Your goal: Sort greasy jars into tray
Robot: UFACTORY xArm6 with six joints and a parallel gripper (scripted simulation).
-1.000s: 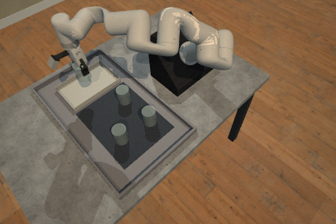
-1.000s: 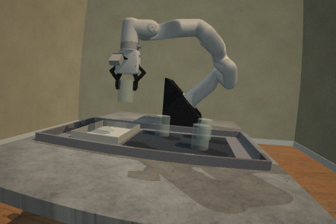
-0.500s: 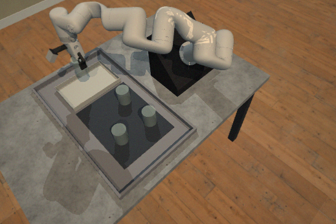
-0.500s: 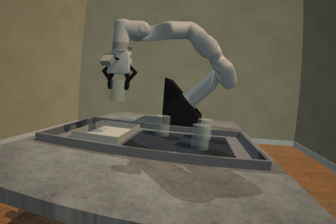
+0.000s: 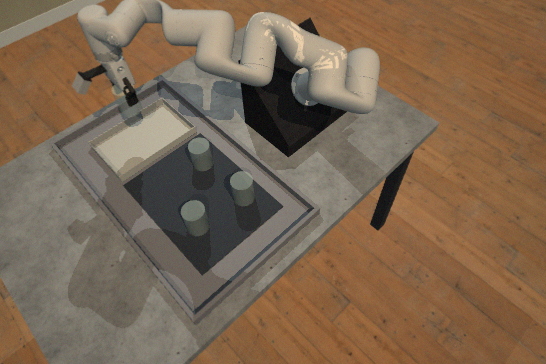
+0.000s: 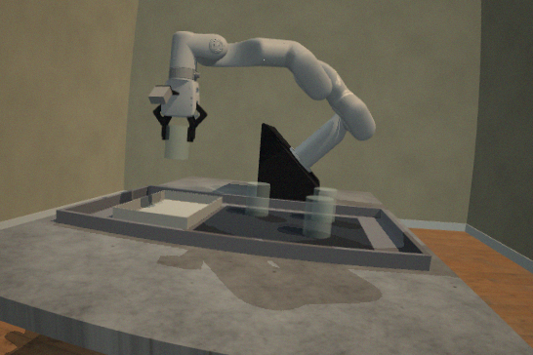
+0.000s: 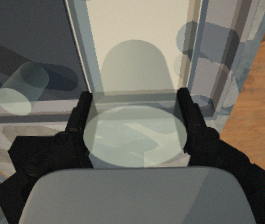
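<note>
Now: the cream tray 210 mm below my hand. Round my hand: dark mat (30 mm behind, 320 mm to the left, 210 mm below).
</note>
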